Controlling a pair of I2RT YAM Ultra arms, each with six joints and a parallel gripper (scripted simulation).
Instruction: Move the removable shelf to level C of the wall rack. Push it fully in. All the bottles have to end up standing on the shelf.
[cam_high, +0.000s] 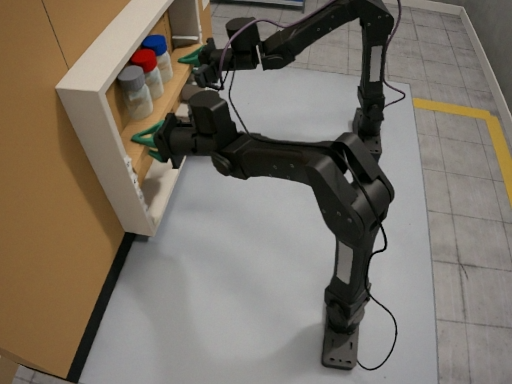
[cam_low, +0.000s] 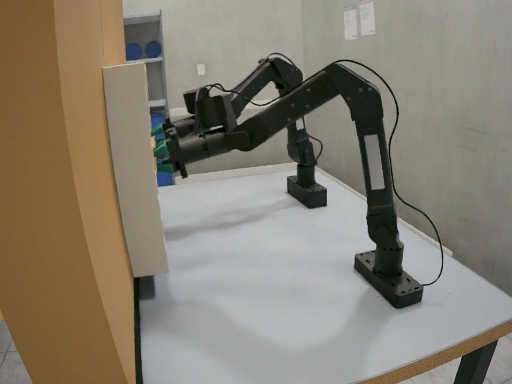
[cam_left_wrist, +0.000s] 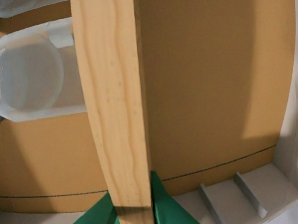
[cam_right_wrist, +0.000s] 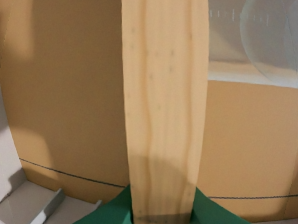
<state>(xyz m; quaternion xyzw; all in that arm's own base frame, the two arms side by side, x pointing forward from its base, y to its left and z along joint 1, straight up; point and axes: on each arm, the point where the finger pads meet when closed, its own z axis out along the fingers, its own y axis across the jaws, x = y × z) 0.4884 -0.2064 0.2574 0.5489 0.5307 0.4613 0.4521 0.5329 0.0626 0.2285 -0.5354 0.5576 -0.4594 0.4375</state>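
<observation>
The grey-capped bottle lies 80 mm to the right of my left hand, 60 mm above it and 30 mm ahead of it. Also, from my left hand: wooden shelf 150 mm to the right, 10 mm ahead; then red-capped bottle 150 mm to the right, 50 mm above, 30 mm ahead; then white wall rack 150 mm to the right, 20 mm ahead.
The blue-capped bottle is 8 cm to the left of my right hand, 6 cm above it and 2 cm ahead of it. From my right hand the other things lie so: wooden shelf (15 cm to the left); then red-capped bottle (15 cm to the left, 6 cm above, 1 cm ahead); then white wall rack (15 cm to the left).
</observation>
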